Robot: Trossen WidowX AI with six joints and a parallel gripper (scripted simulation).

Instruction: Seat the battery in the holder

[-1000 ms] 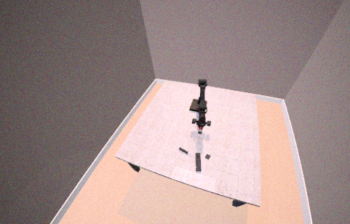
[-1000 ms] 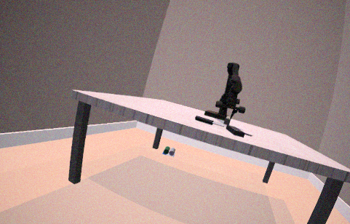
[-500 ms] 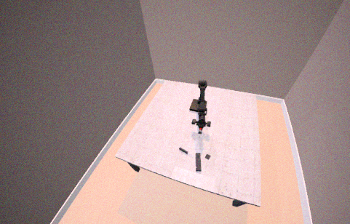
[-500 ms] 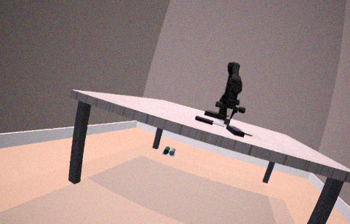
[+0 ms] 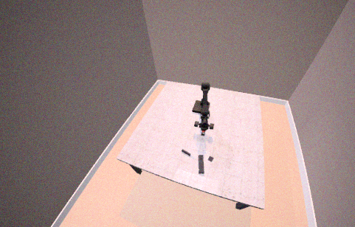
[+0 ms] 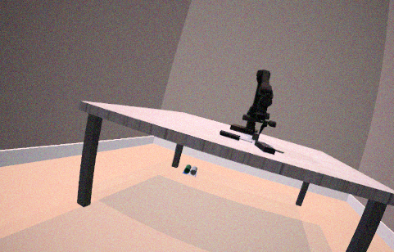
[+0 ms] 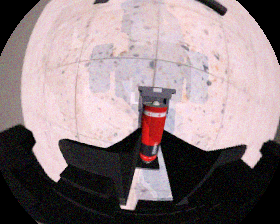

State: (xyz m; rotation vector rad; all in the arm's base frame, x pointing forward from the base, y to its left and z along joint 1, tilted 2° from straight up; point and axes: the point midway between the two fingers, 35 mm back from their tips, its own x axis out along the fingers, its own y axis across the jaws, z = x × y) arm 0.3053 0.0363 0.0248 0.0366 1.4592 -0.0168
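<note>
My gripper tip is 10 mm below the battery.
</note>
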